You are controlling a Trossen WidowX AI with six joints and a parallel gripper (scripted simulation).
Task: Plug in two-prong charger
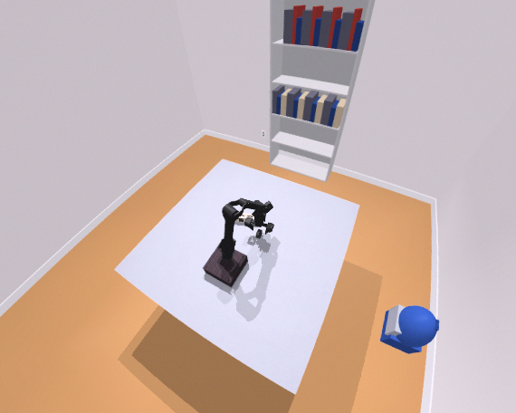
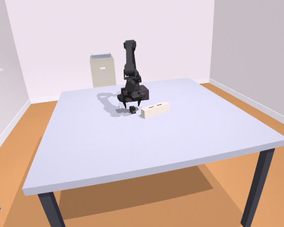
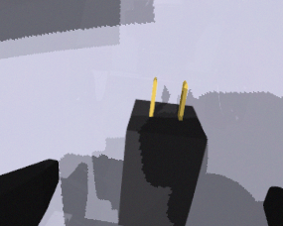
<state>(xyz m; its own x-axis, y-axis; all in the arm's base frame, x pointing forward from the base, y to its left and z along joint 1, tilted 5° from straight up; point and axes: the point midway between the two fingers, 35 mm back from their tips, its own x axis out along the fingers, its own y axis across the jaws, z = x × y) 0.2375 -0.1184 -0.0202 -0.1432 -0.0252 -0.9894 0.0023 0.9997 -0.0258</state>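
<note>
The black two-prong charger lies 2 cm below my gripper tip and 1 cm ahead of it.
</note>
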